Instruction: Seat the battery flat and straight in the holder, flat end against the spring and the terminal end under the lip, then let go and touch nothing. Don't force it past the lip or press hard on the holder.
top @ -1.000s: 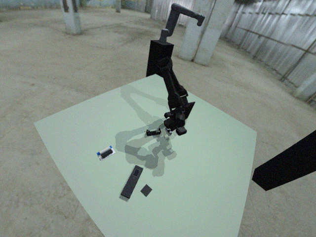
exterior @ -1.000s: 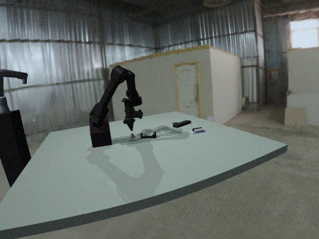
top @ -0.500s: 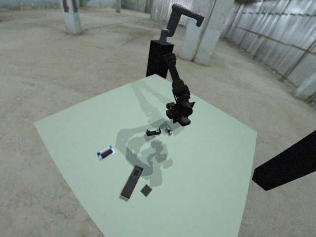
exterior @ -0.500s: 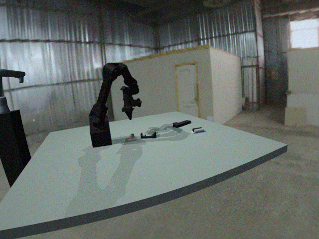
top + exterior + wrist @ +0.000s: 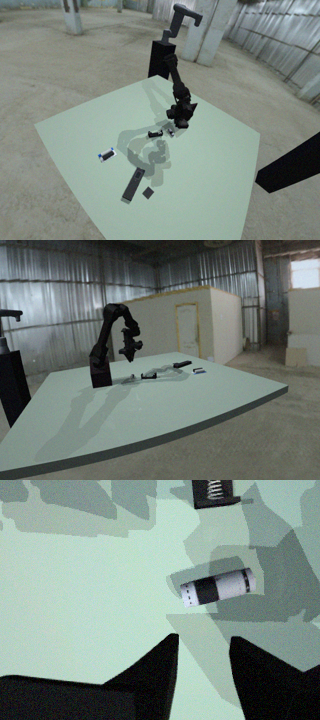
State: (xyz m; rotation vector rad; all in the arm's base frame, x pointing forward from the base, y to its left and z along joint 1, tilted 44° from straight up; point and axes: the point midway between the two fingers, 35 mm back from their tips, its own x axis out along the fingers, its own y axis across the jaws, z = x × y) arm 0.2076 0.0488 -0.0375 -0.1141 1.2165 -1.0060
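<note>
My gripper tip is now 100 mm above the battery, 20 mm to the left of it and 10 mm past it. The rest, counted from my gripper tip: small black square 370 mm ahead, 170 mm to the left, 100 mm below; then long black bar 400 mm ahead, 90 mm to the left, 90 mm below.
</note>
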